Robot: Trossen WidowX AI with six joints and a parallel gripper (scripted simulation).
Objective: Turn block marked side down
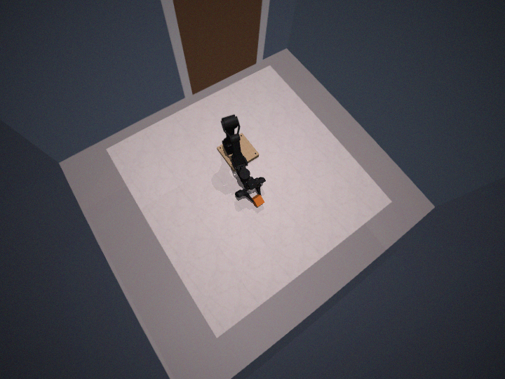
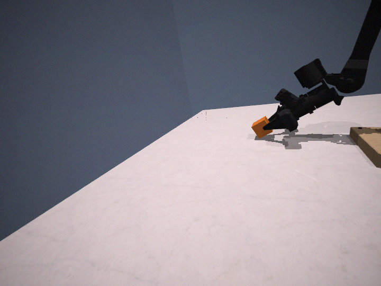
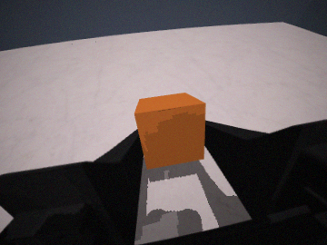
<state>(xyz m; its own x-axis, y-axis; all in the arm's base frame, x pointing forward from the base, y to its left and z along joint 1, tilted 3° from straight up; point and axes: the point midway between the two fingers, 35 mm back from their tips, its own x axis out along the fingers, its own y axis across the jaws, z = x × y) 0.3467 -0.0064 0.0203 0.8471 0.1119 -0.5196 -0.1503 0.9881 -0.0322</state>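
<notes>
Now: the orange block 2 cm below my gripper tip.
</notes>
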